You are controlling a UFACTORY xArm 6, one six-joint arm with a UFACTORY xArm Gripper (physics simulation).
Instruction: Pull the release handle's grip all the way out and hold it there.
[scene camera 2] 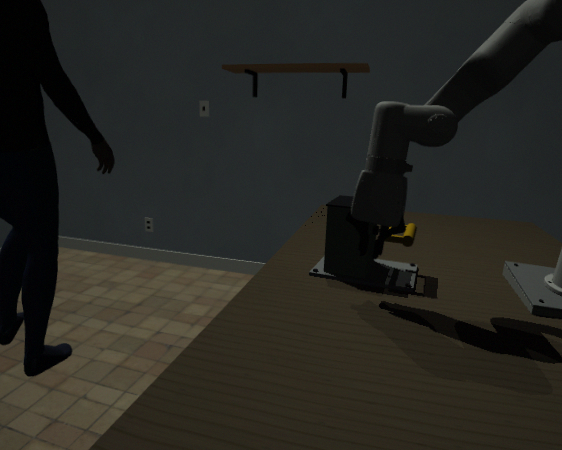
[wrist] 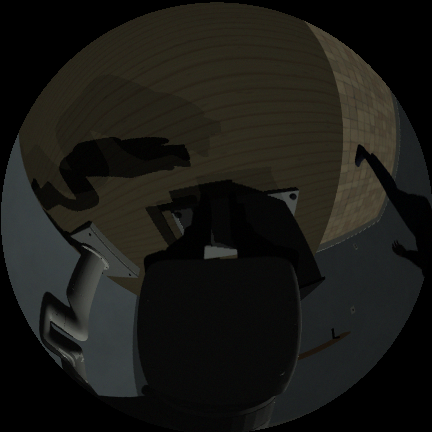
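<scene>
The release handle has a dark upright housing (scene camera 2: 340, 245) (wrist: 287, 235) on a pale base plate (scene camera 2: 400, 266) (wrist: 290, 204). Its yellow grip (scene camera 2: 410, 234) sticks out to the right of the housing in the scene view, behind and beside the fingers; it does not show in the wrist view, where the gripper body covers that area. My gripper (scene camera 2: 371, 250) (wrist: 219, 202) points down close beside the housing. Its fingers are drawn nearly together, with a narrow gap and nothing held between them. The yellow crossbar lies to the right of both fingertips. Contact with the frame is hidden.
The arm's base plate (scene camera 2: 530, 290) (wrist: 112, 255) stands at the right of the wooden table (scene camera 2: 300, 360) (wrist: 250, 100). A person (scene camera 2: 37, 200) (wrist: 417, 215) stands on the tiled floor beyond the table edge. A wall shelf (scene camera 2: 300, 67) (wrist: 325, 346) hangs behind.
</scene>
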